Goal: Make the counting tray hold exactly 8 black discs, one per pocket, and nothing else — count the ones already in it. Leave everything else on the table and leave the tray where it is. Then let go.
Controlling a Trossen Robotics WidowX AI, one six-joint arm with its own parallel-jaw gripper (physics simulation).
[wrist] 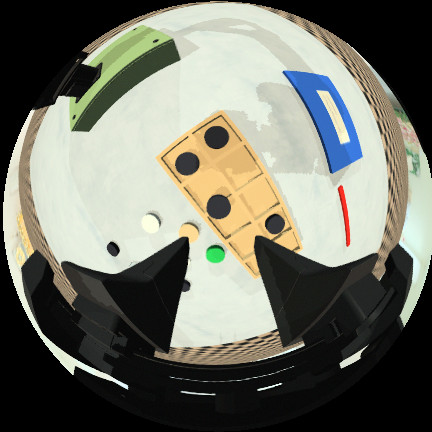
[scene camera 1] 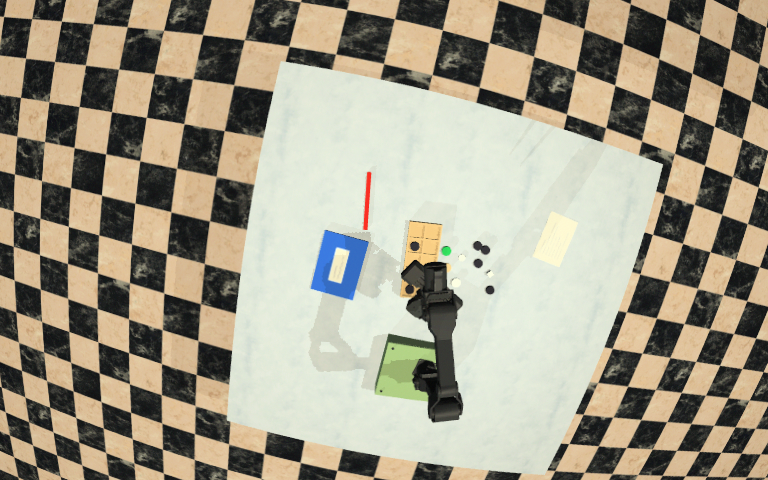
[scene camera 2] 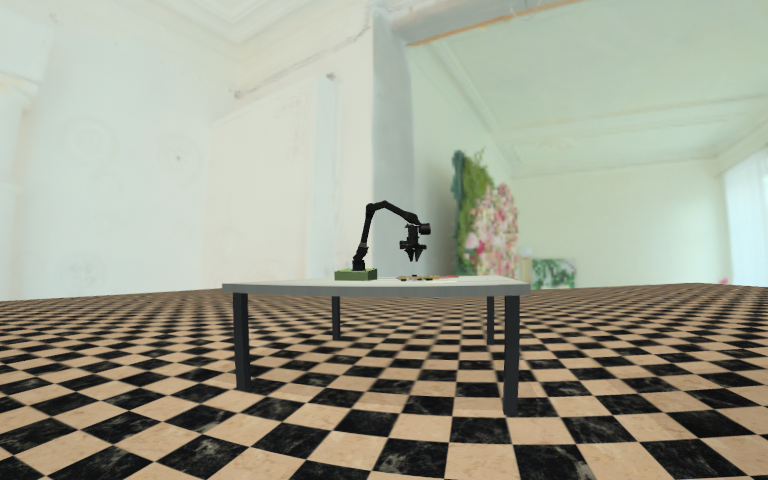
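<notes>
The tan counting tray (scene camera 1: 432, 229) (wrist: 257, 192) has two columns of pockets. Several black discs lie in it: two side by side at the end near the robot base (wrist: 216, 137) (wrist: 187, 163), one disc (wrist: 218, 206) along the side facing the loose discs, and one disc (scene camera 1: 414, 246) (wrist: 274, 223) further out. Whether the third sits fully in its pocket I cannot tell. Loose black discs (scene camera 1: 485, 249) (scene camera 1: 478, 263) (scene camera 1: 489, 289) (wrist: 113, 248) lie on the table beyond the tray. My gripper (scene camera 2: 414, 260) (wrist: 221, 241) is open and empty above the tray. The arm hides part of the tray in the overhead view.
A green disc (scene camera 1: 446, 250) (wrist: 215, 254), tan disc (wrist: 188, 232) and cream disc (scene camera 1: 455, 282) (wrist: 150, 222) lie beside the tray. Small white pieces (scene camera 1: 461, 257) (scene camera 1: 489, 273), a blue labelled block (scene camera 1: 320, 271) (wrist: 312, 100), red bar (scene camera 1: 367, 200) (wrist: 344, 215) and cream card (scene camera 1: 557, 237) are around.
</notes>
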